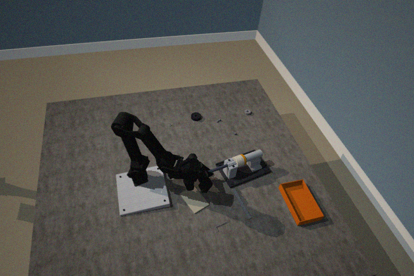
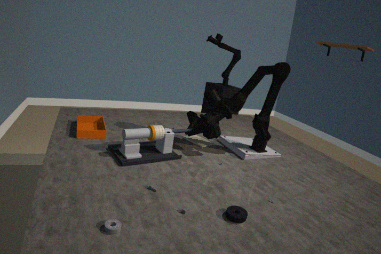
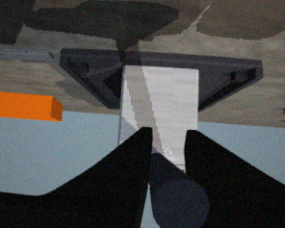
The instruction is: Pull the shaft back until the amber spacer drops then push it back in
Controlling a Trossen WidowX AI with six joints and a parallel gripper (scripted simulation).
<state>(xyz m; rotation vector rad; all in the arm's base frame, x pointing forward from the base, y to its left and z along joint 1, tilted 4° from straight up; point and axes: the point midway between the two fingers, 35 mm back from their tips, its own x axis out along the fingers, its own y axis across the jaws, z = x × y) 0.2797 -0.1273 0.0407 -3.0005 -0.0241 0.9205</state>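
My gripper tip is now 6 cm short of the dark shaft and 2 cm below it. Round my gripper tip: amber spacer 16 cm ahead, 2 cm above; then pale card 12 cm behind, 6 cm to the right, 6 cm below; then thin bar 7 cm ahead, 17 cm to the right, 6 cm below.
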